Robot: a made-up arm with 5 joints.
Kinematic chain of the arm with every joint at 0, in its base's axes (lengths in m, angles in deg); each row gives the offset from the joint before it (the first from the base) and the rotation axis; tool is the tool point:
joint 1: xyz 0 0 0.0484 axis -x
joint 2: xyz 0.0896 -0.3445 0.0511 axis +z
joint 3: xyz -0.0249 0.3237 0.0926 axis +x
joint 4: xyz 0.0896 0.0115 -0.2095 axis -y
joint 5: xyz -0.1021 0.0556 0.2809 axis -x
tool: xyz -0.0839 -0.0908 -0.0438
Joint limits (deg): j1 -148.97..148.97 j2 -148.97..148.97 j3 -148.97..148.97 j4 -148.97..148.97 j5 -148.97..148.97
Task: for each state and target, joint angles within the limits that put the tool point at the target. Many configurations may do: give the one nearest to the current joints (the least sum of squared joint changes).
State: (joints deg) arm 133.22 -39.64 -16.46 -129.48 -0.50
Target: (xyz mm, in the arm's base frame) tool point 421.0 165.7 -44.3
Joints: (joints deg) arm 148.97 -9.59 -25.07 -81.85 7.47
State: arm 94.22 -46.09 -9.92 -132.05 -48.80
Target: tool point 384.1 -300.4 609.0
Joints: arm 71.86 -81.22 -22.63 -146.62 -41.53
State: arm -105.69 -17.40 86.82 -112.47 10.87
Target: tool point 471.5 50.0 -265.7
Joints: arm -120.71 -40.02 84.06 -74.56 10.88
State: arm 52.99 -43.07 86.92 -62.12 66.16
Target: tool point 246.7 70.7 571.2
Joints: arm 78.33 -84.38 82.79 -41.81 79.97
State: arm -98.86 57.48 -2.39 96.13 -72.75
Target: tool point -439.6 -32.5 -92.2
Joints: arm -72.31 49.00 30.98 51.51 -81.94
